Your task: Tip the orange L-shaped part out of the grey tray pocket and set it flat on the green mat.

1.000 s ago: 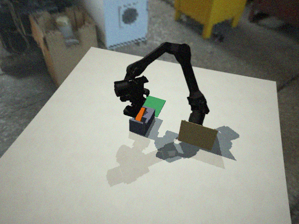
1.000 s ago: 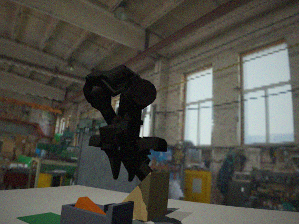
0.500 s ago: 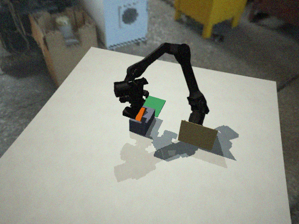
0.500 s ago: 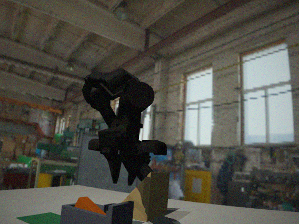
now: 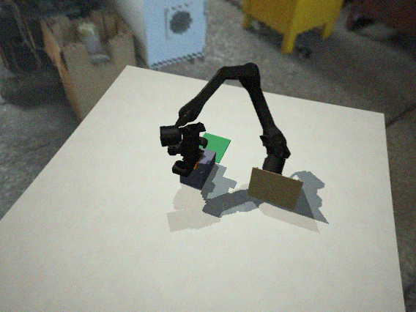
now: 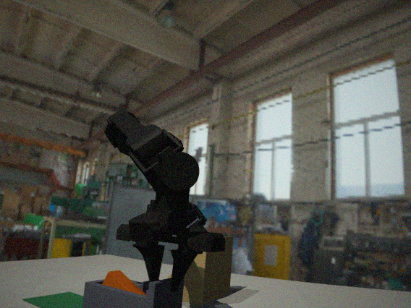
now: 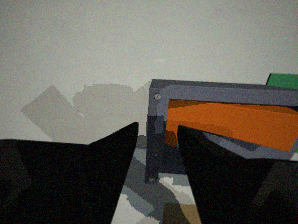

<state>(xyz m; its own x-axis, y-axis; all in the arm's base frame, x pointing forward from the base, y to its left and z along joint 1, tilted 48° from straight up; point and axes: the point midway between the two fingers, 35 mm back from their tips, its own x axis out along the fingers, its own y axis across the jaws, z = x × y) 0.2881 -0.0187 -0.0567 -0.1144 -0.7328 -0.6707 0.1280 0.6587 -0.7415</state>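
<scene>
Now: gripper tip 1 cm past the orange L-shaped part, 4 cm to the left of it and 3 cm above it. From my gripper tip the other things lie so: green mat (3 cm behind, 22 cm to the right, 9 cm below).
</scene>
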